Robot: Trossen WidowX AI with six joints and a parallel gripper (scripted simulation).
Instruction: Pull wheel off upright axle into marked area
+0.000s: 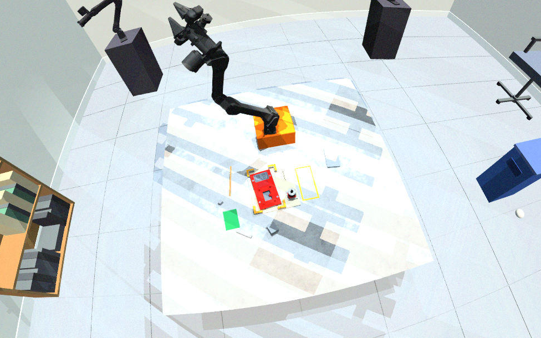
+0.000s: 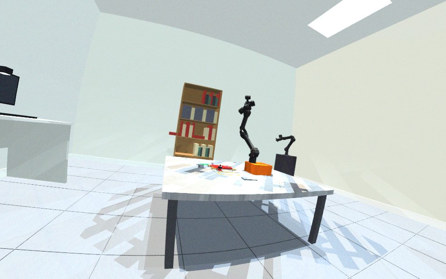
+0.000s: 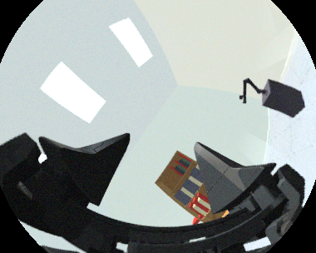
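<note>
Now: the dark wheel 350 mm ahead of my gripper tip, 370 mm to the left of it and 780 mm below it. Also, from my gripper tip: thin stick: 230 mm ahead, 60 mm to the left, 820 mm below; then green card: 450 mm ahead, 60 mm to the left, 820 mm below.
</note>
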